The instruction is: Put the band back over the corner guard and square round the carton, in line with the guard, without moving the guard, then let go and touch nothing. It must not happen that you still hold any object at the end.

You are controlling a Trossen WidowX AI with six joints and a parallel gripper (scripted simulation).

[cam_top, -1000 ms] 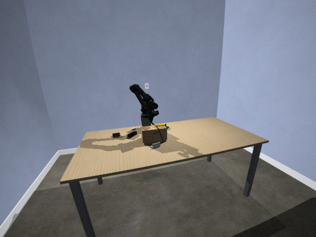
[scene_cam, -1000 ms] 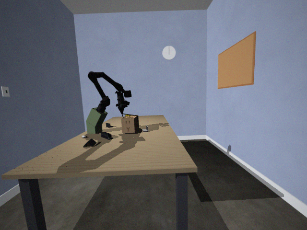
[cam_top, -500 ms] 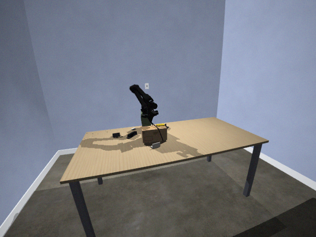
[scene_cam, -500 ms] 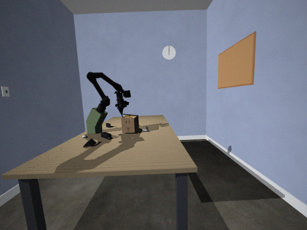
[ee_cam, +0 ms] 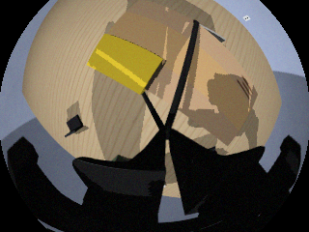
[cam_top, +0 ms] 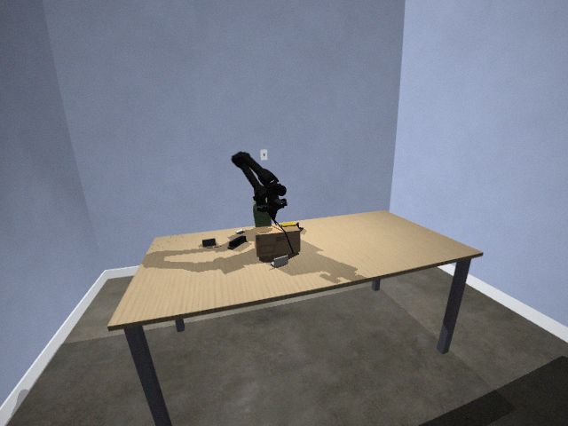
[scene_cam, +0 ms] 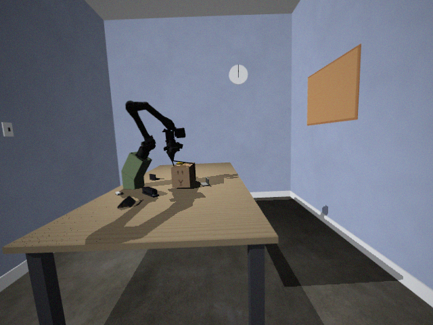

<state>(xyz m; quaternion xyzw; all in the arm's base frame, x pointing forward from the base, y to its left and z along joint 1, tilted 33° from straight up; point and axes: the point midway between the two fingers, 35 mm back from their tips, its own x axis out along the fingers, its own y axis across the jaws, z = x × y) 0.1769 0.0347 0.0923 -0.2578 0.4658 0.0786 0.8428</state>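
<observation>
My gripper is now 80 mm short of the brown carton, 10 mm to the left of it and 130 mm above it. Also, from my hand: white piece: 310 mm behind, 160 mm to the right, 200 mm below.
</observation>
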